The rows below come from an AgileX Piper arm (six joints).
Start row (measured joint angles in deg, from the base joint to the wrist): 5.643, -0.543, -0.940, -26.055, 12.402, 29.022
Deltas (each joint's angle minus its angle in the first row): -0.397, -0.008, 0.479, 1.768, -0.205, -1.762; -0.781, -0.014, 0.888, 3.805, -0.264, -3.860; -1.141, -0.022, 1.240, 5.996, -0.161, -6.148; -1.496, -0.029, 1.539, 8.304, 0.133, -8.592; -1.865, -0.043, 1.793, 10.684, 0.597, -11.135; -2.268, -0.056, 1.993, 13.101, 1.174, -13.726; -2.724, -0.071, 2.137, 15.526, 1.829, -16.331
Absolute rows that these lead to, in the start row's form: 5.246, -0.551, -0.461, -24.287, 12.197, 27.260; 4.862, -0.557, -0.052, -22.250, 12.138, 25.162; 4.502, -0.565, 0.300, -20.059, 12.241, 22.874; 4.147, -0.572, 0.599, -17.751, 12.535, 20.430; 3.778, -0.586, 0.853, -15.371, 12.999, 17.887; 3.375, -0.599, 1.053, -12.954, 13.576, 15.296; 2.919, -0.614, 1.197, -10.529, 14.231, 12.691
